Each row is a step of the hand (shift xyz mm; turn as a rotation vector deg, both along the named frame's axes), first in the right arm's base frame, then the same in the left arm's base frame.
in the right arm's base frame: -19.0 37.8 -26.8 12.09 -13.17 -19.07
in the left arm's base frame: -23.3 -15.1 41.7 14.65 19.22 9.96
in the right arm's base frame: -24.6 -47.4 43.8 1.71 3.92 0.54
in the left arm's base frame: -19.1 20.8 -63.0 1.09 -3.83 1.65
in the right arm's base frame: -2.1 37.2 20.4 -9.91 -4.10 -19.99
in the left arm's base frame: -8.4 -41.6 1.8 -8.39 15.29 14.51
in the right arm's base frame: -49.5 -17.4 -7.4 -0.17 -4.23 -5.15
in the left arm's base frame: -46.1 25.7 -4.8 0.66 6.26 2.19
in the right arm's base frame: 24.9 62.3 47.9 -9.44 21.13 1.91
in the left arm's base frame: 13.5 -81.0 -7.5 -12.52 -17.40 8.94
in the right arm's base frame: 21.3 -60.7 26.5 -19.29 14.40 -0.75
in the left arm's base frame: 28.9 34.2 -53.2 -21.16 -8.91 7.29
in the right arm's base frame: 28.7 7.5 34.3 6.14 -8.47 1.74
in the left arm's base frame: 25.9 -28.3 -24.2 7.25 5.33 -5.62
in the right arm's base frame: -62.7 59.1 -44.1 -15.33 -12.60 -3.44
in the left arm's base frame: -68.9 -17.7 65.6 -13.16 14.64 -4.26
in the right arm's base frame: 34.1 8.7 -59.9 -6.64 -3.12 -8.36
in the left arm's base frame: 34.8 18.8 57.1 -5.77 7.94 5.23
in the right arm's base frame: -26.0 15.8 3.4 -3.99 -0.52 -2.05
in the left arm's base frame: -28.2 -11.3 4.2 -3.78 2.09 1.31
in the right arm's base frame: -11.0 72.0 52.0 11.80 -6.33 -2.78
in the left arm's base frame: -23.6 -86.0 -7.5 12.71 5.04 -0.41
